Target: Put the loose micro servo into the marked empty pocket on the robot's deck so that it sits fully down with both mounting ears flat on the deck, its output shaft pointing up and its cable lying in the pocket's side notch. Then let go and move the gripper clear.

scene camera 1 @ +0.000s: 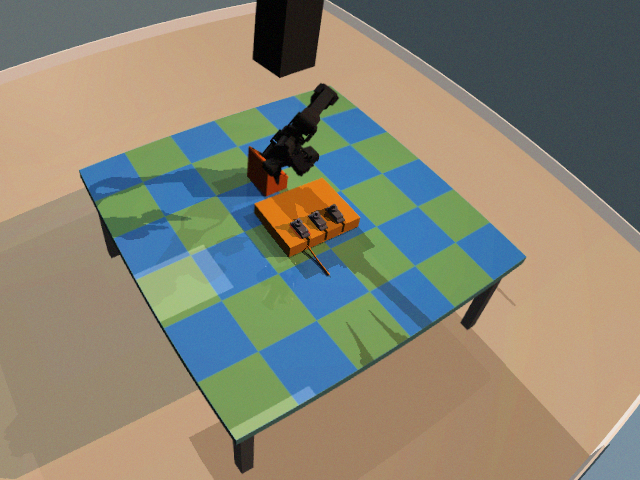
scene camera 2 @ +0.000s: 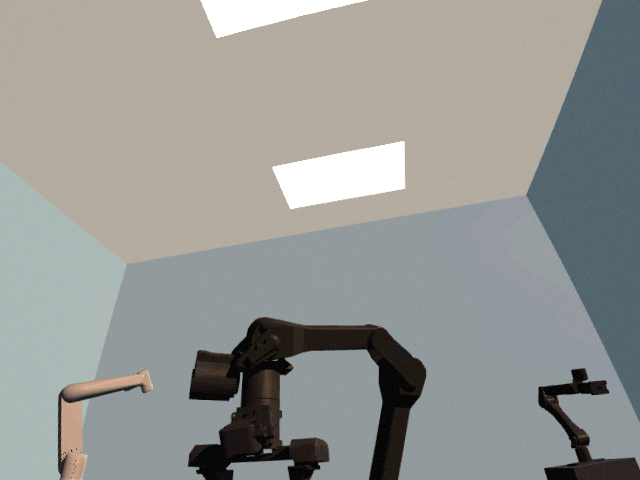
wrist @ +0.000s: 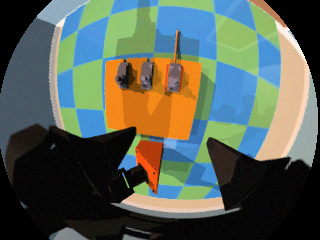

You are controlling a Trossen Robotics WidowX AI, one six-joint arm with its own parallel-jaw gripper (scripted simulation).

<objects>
The same spot on an orange deck: (wrist: pixel 159 113) is (scene camera 1: pixel 290 207).
</objects>
